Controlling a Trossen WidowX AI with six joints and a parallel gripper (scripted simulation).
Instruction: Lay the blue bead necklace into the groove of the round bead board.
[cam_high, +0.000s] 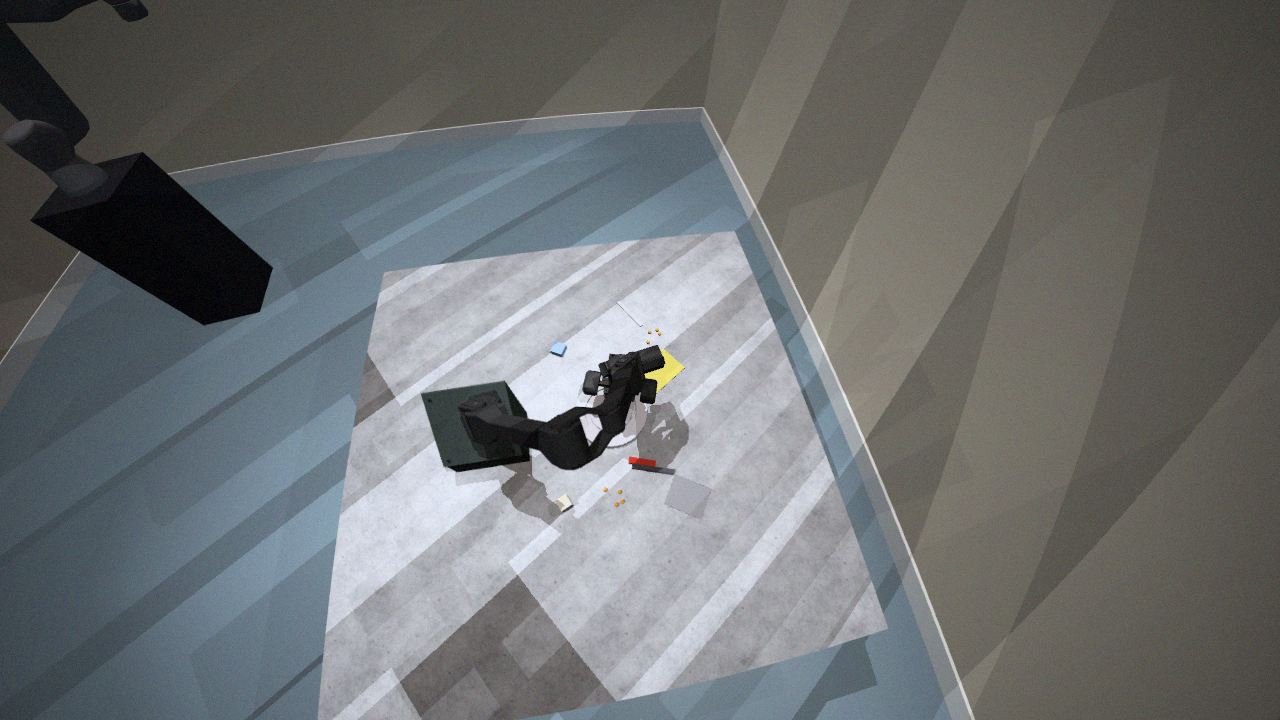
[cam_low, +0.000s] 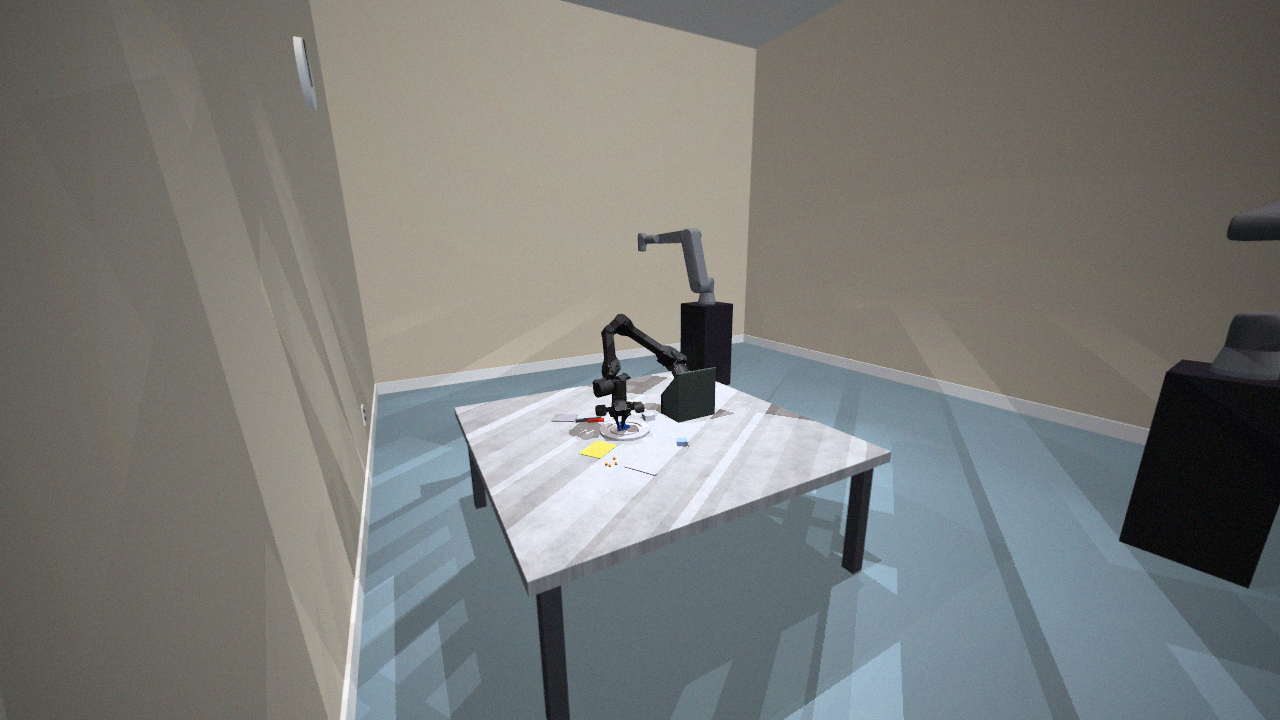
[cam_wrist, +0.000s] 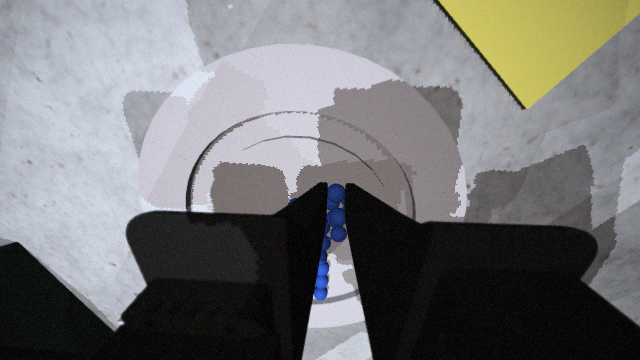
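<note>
The round white bead board lies 3 cm behind my gripper tip, 2 cm to the right of it and 1 cm below it. From my gripper tip the other things lie so: blue block 14 cm behind, 21 cm to the left, 1 cm below; yellow sheet 14 cm ahead, 7 cm to the left, 2 cm below; grey tool 2 cm ahead, 19 cm to the right, 2 cm below.
</note>
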